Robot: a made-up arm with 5 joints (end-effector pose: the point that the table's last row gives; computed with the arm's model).
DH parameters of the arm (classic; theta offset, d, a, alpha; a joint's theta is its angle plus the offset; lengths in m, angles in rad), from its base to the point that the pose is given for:
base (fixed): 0 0 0.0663 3.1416
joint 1: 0 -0.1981 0.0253 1.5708
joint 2: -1.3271 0 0.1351 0
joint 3: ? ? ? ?
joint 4: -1.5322 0.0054 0 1.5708
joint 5: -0.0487 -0.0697 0 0
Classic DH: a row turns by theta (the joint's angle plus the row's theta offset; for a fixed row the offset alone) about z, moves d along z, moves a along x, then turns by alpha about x.
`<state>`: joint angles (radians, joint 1 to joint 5).
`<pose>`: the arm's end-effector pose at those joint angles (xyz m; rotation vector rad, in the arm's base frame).
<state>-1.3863 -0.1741 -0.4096 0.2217 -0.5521</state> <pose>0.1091 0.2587 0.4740 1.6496 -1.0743 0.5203</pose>
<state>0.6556 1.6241 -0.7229 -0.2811 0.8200</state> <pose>0.3400 -0.2037 -0.0336 -0.6225 -0.7192 0.1068</pose>
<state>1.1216 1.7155 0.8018 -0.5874 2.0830</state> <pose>0.0575 0.0308 -0.0412 0.3718 -0.0027 0.9026</pose>
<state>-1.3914 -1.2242 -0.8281 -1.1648 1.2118</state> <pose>0.0154 -0.2506 0.4413 -0.2151 1.8760 1.9494</pose>
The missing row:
joint 3: 1.2885 0 0.1997 0
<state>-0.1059 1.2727 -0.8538 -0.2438 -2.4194</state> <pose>0.4777 0.0492 0.1192 1.6448 -0.4797 -1.8898</pose>
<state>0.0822 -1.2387 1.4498 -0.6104 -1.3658</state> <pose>0.2391 -0.0088 0.2645 1.2996 -1.6534 -0.9493</pose>
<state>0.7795 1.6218 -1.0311 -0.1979 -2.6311</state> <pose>0.3468 -0.2696 0.0274 -1.3119 0.9379 2.3834</pose>
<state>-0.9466 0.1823 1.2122 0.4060 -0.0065</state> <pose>0.1249 0.0907 0.0582 -0.1140 0.2083 0.8874</pose>
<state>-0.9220 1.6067 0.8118 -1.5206 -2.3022</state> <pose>0.0947 0.0464 -0.0315 0.7301 0.0480 -1.3707</pose>
